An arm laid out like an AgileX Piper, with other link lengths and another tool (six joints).
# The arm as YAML. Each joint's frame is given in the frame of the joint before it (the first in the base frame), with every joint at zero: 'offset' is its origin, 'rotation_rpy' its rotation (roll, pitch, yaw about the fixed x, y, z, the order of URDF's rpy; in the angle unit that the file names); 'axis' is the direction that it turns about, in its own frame. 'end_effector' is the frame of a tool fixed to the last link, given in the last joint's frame.
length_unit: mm
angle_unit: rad
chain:
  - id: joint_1
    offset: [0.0, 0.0, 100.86]
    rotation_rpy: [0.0, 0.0, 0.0]
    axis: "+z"
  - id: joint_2
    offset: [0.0, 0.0, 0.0]
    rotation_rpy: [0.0, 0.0, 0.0]
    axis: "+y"
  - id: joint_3
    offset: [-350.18, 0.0, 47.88]
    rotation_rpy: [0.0, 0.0, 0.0]
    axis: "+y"
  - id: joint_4
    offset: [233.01, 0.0, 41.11]
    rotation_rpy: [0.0, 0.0, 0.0]
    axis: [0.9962, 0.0, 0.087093]
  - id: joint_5
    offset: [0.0, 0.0, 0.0]
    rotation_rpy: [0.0, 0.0, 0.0]
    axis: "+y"
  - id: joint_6
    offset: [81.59, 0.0, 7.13]
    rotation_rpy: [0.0, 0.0, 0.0]
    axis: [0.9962, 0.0, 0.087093]
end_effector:
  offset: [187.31, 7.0, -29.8]
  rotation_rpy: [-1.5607, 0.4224, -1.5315]
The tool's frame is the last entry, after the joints.
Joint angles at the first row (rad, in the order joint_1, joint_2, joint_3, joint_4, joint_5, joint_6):
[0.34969, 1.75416, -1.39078, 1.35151, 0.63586, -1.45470]
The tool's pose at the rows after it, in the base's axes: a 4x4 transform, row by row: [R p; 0 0 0 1], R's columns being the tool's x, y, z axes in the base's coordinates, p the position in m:
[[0.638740 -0.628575 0.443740 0.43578], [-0.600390 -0.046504 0.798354 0.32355], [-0.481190 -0.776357 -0.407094 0.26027], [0 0 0 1]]
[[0.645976 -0.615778 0.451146 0.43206], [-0.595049 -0.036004 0.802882 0.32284], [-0.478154 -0.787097 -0.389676 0.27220], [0 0 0 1]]
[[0.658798 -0.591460 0.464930 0.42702], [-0.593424 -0.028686 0.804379 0.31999], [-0.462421 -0.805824 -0.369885 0.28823], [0 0 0 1]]
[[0.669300 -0.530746 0.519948 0.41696], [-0.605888 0.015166 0.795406 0.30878], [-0.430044 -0.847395 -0.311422 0.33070], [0 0 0 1]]
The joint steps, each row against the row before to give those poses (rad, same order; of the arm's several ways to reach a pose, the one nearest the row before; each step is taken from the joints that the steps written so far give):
[0.00001, -0.00116, -0.00128, 0.00465, 0.00116, 0.00106]
[-0.00001, -0.02191, -0.00001, 0.00355, 0.00103, 0.00337]
[0.00002, -0.03294, 0.00001, -0.00630, -0.00306, 0.00405]
[-0.00003, -0.08648, -0.00093, -0.01617, -0.03375, 0.02871]

